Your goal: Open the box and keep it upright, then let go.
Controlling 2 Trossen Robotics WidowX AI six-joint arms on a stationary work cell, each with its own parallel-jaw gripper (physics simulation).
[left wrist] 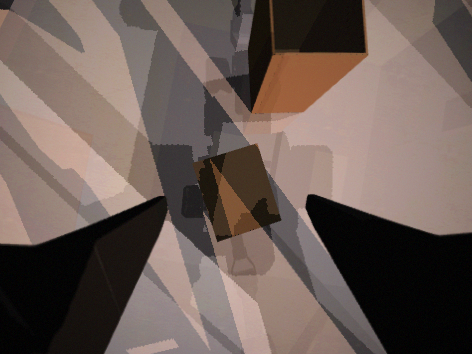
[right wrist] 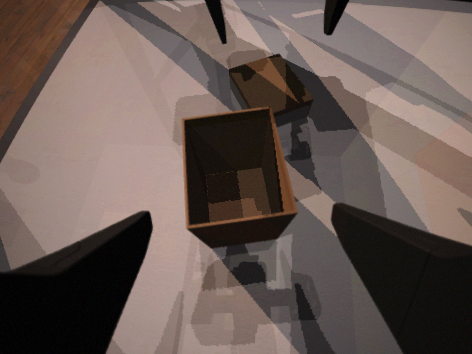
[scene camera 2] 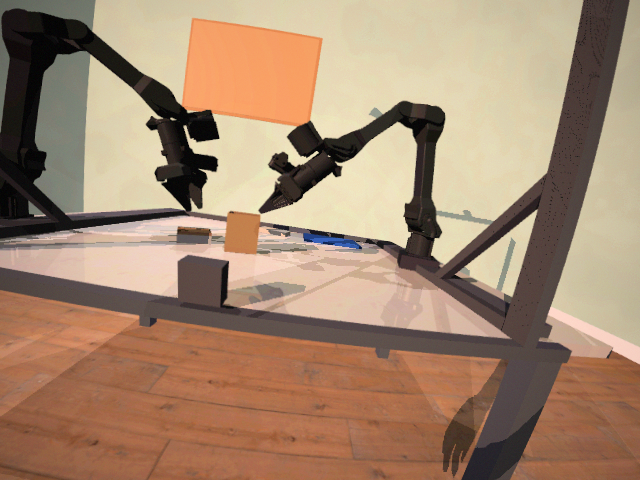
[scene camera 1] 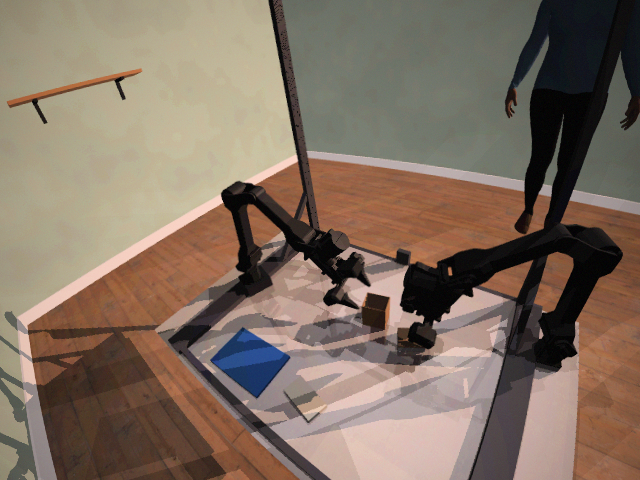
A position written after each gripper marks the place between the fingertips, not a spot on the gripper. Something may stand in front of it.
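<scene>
Scene camera 2 shows the left gripper (scene camera 2: pixel 195 209), the right gripper (scene camera 2: pixel 260 212) and a brown box (scene camera 2: pixel 242 230). In scene camera 1 there are a flat blue square (scene camera 1: pixel 253 363) and a beige tile (scene camera 1: pixel 309 403), together with the brown box (scene camera 1: pixel 376 308), the left gripper (scene camera 1: pixel 413 327) and the right gripper (scene camera 1: pixel 364 297). The left wrist view shows the brown box (left wrist: pixel 293 60) and the left gripper (left wrist: pixel 238 201), while the flat blue square is out of frame in the left wrist view. The right wrist view shows the brown box (right wrist: pixel 237 188) and the right gripper (right wrist: pixel 242 216), and the flat blue square is out of frame in the right wrist view.
</scene>
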